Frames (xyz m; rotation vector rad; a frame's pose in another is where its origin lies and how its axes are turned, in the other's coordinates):
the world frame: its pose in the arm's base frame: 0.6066 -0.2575 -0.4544 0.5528 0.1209 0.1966
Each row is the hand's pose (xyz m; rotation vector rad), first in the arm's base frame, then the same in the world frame.
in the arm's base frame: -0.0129 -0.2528 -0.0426 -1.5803 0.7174 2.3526
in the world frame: -0.6276 0.3175 0.2423 -1.7273 1.5121 1.9962
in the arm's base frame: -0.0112 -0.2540 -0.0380 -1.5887 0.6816 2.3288
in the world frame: -0.6265 0.3187 0.2470 -1.7493 1.4712 1.9822
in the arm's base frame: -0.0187 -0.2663 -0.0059 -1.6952 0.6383 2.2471
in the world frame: -0.6384 0.3266 0.2792 -1.8750 1.4265 1.9209
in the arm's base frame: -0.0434 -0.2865 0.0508 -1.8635 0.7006 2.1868
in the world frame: -0.6704 0.3437 0.3332 -2.0250 1.5093 1.8602
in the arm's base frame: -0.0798 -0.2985 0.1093 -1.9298 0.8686 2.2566
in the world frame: -0.7120 0.3704 0.3827 1.8730 -1.5917 -1.7587
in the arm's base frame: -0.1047 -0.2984 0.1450 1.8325 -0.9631 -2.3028
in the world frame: -0.7384 0.3933 0.4086 1.7026 -1.6576 -1.7601
